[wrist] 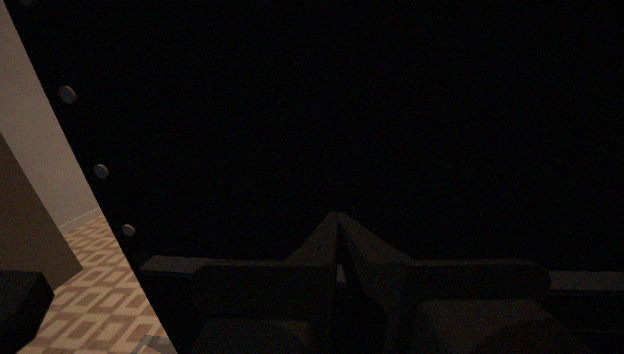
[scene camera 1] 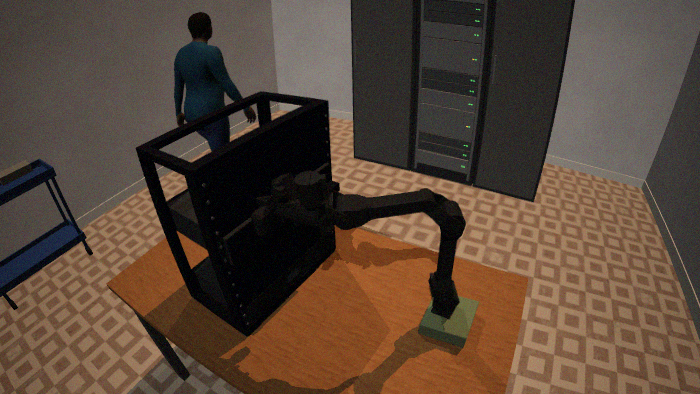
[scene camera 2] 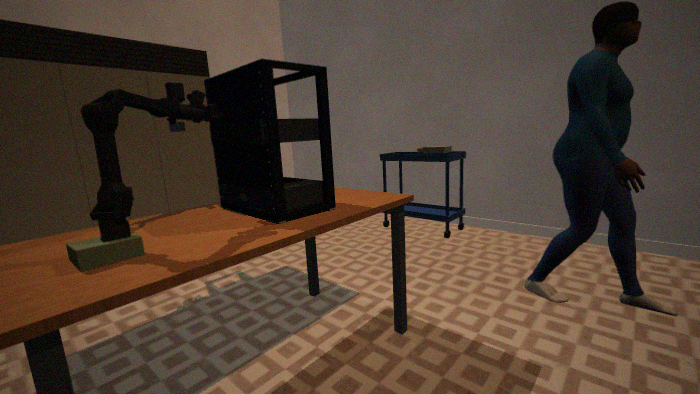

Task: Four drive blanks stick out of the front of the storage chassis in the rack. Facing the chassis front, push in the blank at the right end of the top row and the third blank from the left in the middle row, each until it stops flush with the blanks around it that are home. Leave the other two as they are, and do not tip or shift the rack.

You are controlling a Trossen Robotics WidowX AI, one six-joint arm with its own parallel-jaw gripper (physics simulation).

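Where they show: gripper, fingertip midpoint: (wrist: 336,219) (scene camera 1: 256,199) (scene camera 2: 224,115); arm's base at its link origin: (scene camera 1: 444,308) (scene camera 2: 115,238).
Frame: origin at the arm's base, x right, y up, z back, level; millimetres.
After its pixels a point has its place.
Observation:
The black rack (scene camera 1: 262,134) @(x -178, y 530, z -477 mm) (scene camera 2: 325,140) @(x 99, y 244, z -745 mm) (wrist: 87,135) @(x -381, y 425, z -472 mm) stands upright on the table, its dark front facing the arm. The storage chassis and its blanks are too dark to make out; I cannot tell which blanks stick out. My gripper (scene camera 1: 258,219) (scene camera 2: 217,113) @(x -233, y 371, z -474 mm) (wrist: 336,219) @(x -233, y 371, z -474 mm) is shut and empty, its tips together in front of the rack's left-middle part. The left edge of the rack front, with several bolts, shows in the wrist view. Whether the tips touch a blank cannot be told. A thin grey ledge (scene camera 1: 240,227) @(x -311, y 335, z -463 mm) (wrist: 585,281) @(x -89, y 336, z -470 mm) runs across the front, partly behind the fingers.
The arm stands on a green block (scene camera 1: 462,320) @(x -19, y 0, z 71 mm) (scene camera 2: 107,252) @(x 69, y -20, z 31 mm) on the wooden table (scene camera 1: 310,340) @(x -286, y -54, z -306 mm) (scene camera 2: 165,265) @(x 210, y -55, z -73 mm). A blue cart (scene camera 1: 42,250) (scene camera 2: 422,156) and a person (scene camera 1: 202,80) (scene camera 2: 597,110) are beyond the table. A tall server cabinet (scene camera 1: 385,90) stands at the back.

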